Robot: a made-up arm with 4 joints. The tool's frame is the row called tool. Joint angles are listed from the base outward.
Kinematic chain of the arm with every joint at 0, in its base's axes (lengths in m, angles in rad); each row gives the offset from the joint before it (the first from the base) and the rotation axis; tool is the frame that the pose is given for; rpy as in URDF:
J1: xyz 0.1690 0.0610 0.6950 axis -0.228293 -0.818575 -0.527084
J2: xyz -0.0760 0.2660 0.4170 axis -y
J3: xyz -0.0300 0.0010 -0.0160 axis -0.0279 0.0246 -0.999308
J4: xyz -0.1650 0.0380 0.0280 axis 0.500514 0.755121 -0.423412
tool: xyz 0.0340 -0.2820 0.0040 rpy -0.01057 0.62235 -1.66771
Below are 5 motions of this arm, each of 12 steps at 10 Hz.
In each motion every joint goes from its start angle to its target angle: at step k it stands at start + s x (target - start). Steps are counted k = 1, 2, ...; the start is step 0. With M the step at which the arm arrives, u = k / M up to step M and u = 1 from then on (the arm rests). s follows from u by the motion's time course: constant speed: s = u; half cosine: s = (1 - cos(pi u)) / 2; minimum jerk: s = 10 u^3 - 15 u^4 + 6 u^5.
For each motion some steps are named. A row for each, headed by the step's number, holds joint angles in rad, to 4 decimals.
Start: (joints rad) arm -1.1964 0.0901 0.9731 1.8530
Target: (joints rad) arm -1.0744 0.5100 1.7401 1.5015
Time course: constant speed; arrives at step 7
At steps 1, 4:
1: -1.1790 0.1501 1.0827 1.8028
4: -1.1267 0.3300 1.4114 1.6521

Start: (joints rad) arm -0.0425 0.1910 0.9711 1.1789
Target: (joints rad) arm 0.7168 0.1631 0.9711 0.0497
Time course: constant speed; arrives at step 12
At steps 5, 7, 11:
5: 0.2739 0.1794 0.9711 0.7084
7: 0.4004 0.1747 0.9711 0.5202
11: 0.6535 0.1654 0.9711 0.1438

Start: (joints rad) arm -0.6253 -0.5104 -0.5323 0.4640
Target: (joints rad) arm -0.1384 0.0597 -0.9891 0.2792
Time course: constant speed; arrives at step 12
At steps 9, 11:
9: -0.2601 -0.0828 -0.8749 0.3254
11: -0.1790 0.0122 -0.9510 0.2946

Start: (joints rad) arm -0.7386 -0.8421 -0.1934 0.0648
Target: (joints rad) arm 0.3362 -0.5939 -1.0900 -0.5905
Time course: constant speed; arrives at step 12
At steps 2, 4, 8, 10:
2: -0.5595 -0.8007 -0.3428 -0.0444
4: -0.3803 -0.7594 -0.4923 -0.1536
8: -0.0221 -0.6766 -0.7911 -0.3721
10: 0.1571 -0.6353 -0.9406 -0.4813

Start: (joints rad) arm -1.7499 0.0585 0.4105 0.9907
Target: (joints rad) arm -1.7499 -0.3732 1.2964 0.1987
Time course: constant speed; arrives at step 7
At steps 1, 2, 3, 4, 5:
1: -1.7499 -0.0032 0.5371 0.8776
2: -1.7499 -0.0648 0.6636 0.7644
3: -1.7499 -0.1265 0.7902 0.6513
4: -1.7499 -0.1882 0.9167 0.5381
5: -1.7499 -0.2499 1.0433 0.4250

